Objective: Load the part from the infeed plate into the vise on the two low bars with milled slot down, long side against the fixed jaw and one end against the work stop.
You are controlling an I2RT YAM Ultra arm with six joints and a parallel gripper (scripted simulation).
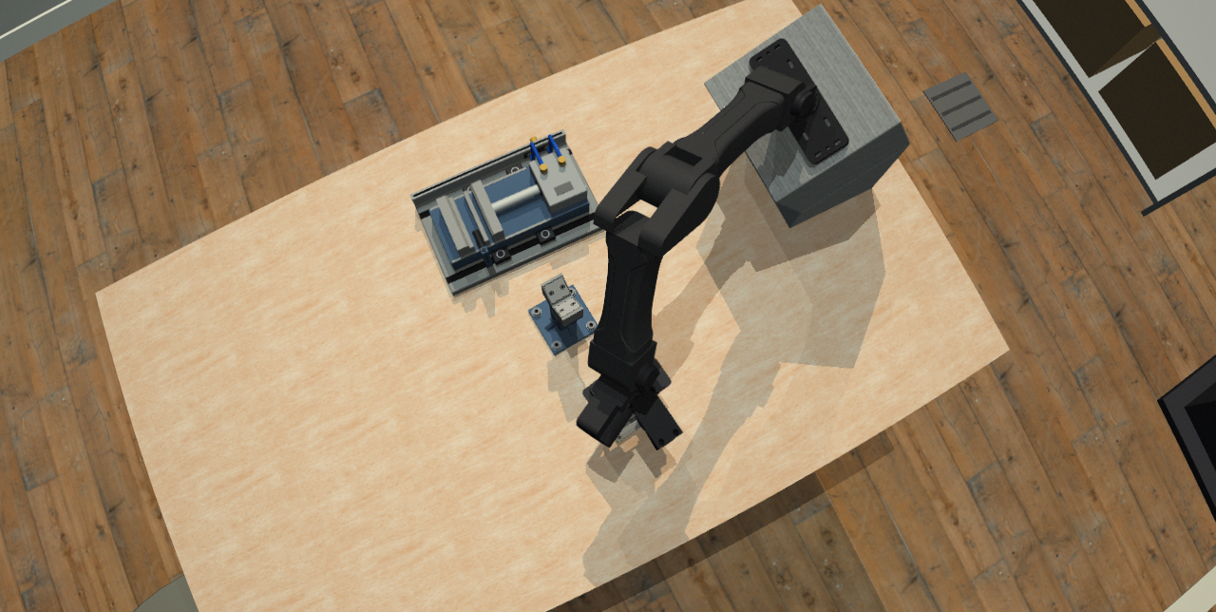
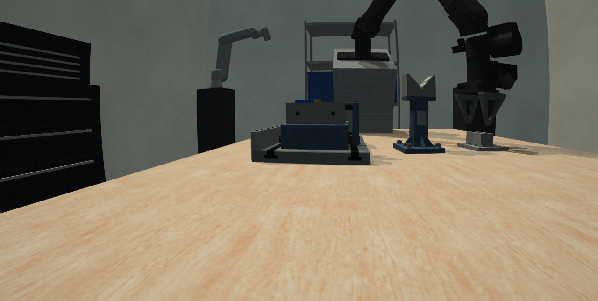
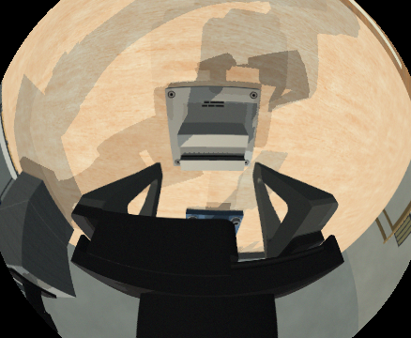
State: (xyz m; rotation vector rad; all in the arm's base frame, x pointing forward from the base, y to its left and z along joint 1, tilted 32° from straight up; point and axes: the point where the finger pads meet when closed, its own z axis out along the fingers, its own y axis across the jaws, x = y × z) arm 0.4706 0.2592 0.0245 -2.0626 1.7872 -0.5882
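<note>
My gripper is now 30 mm above the part. Round my hand: work stop rod: 110 mm ahead, 330 mm to the right, 30 mm above; infeed plate: 10 mm to the left, 60 mm below; vise: 40 mm ahead, 370 mm to the right, 20 mm below.
</note>
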